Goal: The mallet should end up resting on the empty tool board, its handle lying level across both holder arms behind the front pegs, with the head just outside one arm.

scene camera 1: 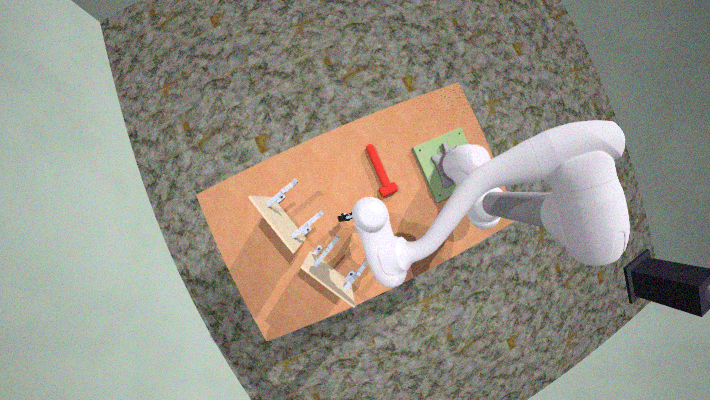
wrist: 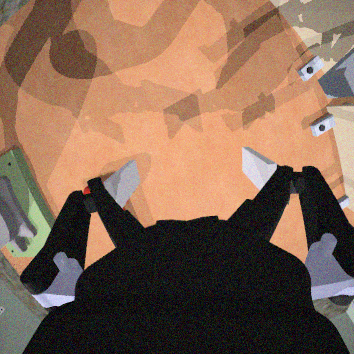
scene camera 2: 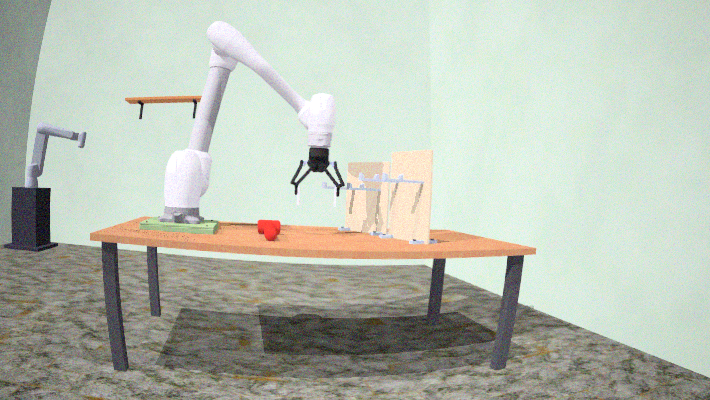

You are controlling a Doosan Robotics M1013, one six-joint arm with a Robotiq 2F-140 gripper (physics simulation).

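Frame: origin at the arm's base, x back, y down, z right, level; millimetres.
Where they show: gripper, fingertip midpoint: (wrist: 188,164) (scene camera 2: 316,205); arm's base, link origin: (scene camera 1: 451,166) (wrist: 6,210) (scene camera 2: 181,221).
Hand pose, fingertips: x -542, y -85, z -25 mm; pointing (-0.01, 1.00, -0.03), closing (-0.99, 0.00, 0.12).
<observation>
Each offset is from my fingertips to the centre of the thing. "*": to the spot under its first point. Level surfaces: height alone.
The red mallet {dx +177, dy +88, dz +152 mm} (scene camera 1: 378,167) (scene camera 2: 269,227) lies on the table, its head toward the arm; a sliver of red shows behind the left finger in the wrist view. My gripper (scene camera 1: 345,217) (scene camera 2: 317,201) (wrist: 188,164) is open and empty, above the table between the mallet and the boards. Two pale upright boards stand side by side: one board {dx -275, dy -53, dz +115 mm} (scene camera 1: 280,225) (scene camera 2: 412,205) is nearer scene camera 2, the other board {dx -186, dy -36, dz -179 mm} (scene camera 1: 331,280) (scene camera 2: 359,207) is farther. Each has two pale holder arms with small pegs and bears no tool. Part of the far board's arms is hidden in scene camera 1.
The wooden table {dy +111 mm} (scene camera 1: 410,115) (scene camera 2: 475,245) carries the arm's green base plate (scene camera 1: 425,165) (scene camera 2: 180,227) (wrist: 35,210) at the end opposite the boards. Small metal feet {* dx -261, dy +96, dz +8 mm} (wrist: 322,125) stand beside the boards. A wall shelf (scene camera 2: 162,100) and a black pedestal (scene camera 1: 667,285) (scene camera 2: 31,217) are off the table.
</observation>
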